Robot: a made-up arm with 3 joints.
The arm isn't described. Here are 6 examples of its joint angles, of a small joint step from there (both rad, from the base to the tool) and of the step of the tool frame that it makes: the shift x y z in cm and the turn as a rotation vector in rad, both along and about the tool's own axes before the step.
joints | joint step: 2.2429 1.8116 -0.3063 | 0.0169 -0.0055 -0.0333
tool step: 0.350 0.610 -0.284 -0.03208 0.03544 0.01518
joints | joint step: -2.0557 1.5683 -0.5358 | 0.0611 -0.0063 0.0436
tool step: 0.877 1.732 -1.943 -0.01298 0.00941 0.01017
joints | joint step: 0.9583 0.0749 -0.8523 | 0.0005 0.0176 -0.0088
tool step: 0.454 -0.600 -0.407 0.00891 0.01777 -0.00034
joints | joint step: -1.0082 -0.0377 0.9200 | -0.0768 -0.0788 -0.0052
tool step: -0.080 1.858 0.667 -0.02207 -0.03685 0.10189
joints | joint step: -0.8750 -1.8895 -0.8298 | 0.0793 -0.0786 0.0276
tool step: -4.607 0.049 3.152 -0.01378 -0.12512 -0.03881
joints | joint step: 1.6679 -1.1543 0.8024 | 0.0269 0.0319 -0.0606
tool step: 1.169 -0.754 0.723 -0.02351 0.03816 -0.02252
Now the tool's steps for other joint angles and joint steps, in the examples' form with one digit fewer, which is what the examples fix.
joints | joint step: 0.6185 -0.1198 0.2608 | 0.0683 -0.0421 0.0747
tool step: -1.24 2.04 0.28 0.1026 -0.0499 0.0283
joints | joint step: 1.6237 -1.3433 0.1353 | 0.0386 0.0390 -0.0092
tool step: 0.53 -1.84 0.83 0.0283 -0.0013 -0.0403
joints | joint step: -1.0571 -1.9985 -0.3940 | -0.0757 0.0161 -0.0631
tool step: 1.85 1.90 -2.65 -0.0425 0.1179 0.0541
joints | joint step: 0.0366 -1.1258 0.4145 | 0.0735 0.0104 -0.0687
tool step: 1.16 -0.32 2.54 0.0239 0.0212 -0.0072
